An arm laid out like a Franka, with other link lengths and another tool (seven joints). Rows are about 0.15 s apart.
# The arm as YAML. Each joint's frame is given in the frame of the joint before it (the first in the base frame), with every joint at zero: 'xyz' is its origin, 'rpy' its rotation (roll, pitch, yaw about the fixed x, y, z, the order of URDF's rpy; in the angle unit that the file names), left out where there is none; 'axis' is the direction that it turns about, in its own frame. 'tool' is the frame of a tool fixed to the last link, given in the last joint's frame.
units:
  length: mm
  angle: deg
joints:
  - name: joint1
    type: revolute
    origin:
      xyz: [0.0, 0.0, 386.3]
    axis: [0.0, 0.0, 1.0]
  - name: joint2
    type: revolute
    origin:
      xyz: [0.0, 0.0, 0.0]
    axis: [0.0, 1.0, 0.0]
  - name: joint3
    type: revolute
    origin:
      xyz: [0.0, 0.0, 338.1]
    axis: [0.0, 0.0, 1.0]
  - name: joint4
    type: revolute
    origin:
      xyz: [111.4, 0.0, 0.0]
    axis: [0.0, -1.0, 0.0]
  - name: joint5
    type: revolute
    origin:
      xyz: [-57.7, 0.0, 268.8]
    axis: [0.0, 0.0, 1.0]
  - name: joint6
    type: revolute
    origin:
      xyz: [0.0, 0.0, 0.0]
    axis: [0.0, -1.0, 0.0]
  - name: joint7
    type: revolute
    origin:
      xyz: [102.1, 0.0, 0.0]
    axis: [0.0, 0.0, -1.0]
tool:
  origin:
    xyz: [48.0, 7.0, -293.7]
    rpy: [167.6, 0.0, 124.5]
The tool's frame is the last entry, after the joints.
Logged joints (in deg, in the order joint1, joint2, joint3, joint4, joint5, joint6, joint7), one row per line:
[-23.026 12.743 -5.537 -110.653 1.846 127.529 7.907]
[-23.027 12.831 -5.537 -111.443 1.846 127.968 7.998]
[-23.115 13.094 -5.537 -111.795 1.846 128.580 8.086]
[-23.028 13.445 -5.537 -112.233 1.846 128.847 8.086]
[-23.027 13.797 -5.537 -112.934 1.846 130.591 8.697]
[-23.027 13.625 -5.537 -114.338 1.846 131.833 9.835]
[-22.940 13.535 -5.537 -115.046 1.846 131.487 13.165]
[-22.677 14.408 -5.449 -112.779 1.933 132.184 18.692]
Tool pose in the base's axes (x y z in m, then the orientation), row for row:
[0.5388 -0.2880 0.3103 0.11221 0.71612 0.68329 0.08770]
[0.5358 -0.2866 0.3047 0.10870 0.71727 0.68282 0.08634]
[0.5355 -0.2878 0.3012 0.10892 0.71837 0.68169 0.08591]
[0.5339 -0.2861 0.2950 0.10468 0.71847 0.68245 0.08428]
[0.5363 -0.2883 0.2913 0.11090 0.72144 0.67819 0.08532]
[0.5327 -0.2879 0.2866 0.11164 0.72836 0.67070 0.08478]
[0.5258 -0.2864 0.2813 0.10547 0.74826 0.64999 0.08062]
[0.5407 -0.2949 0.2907 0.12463 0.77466 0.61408 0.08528]
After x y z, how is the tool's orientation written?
As a quaternion, w x y z.
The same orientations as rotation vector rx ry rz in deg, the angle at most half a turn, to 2 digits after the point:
[120.43 114.91 14.75]
[120.87 115.07 14.55]
[121.04 114.86 14.48]
[121.36 115.27 14.24]
[121.42 114.14 14.36]
[122.53 112.83 14.26]
[126.33 109.74 13.61]
[129.36 102.54 14.24]

